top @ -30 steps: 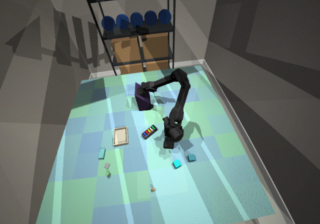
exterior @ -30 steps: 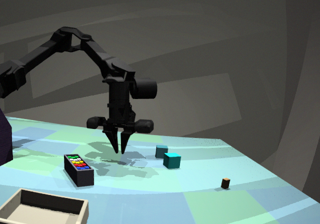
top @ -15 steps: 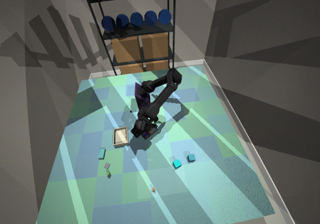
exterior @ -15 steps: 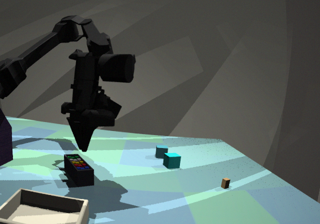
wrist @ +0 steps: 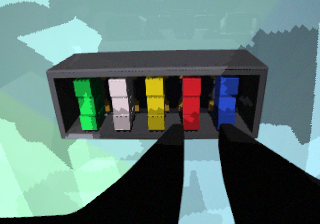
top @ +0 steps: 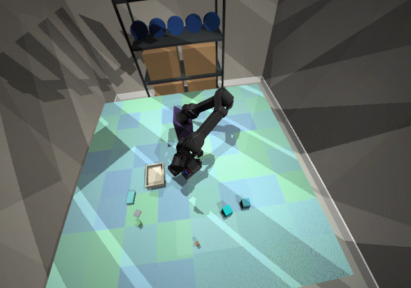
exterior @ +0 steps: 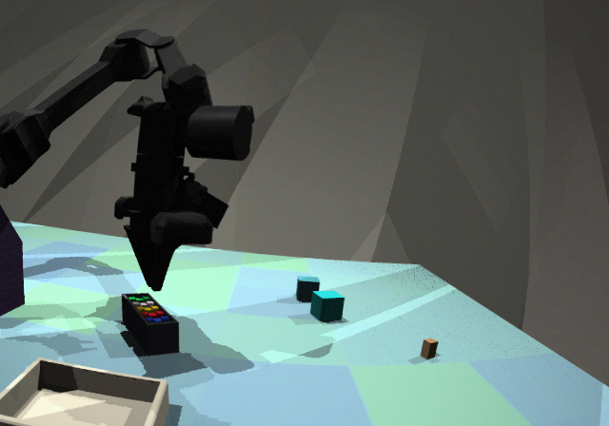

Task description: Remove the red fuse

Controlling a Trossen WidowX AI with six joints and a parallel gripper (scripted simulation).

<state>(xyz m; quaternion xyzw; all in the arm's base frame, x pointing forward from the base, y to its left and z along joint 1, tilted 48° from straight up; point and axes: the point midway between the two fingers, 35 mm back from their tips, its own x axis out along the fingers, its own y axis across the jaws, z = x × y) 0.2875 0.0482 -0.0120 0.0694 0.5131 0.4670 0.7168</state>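
The red fuse lies 5 cm below my gripper tip. Round my gripper tip: brown piece (35 cm ahead, 6 cm below, 2 cm to the left); then beige tray (20 cm to the right, 7 cm below, 1 cm behind); then grey piece (28 cm to the right, 19 cm ahead, 7 cm below).
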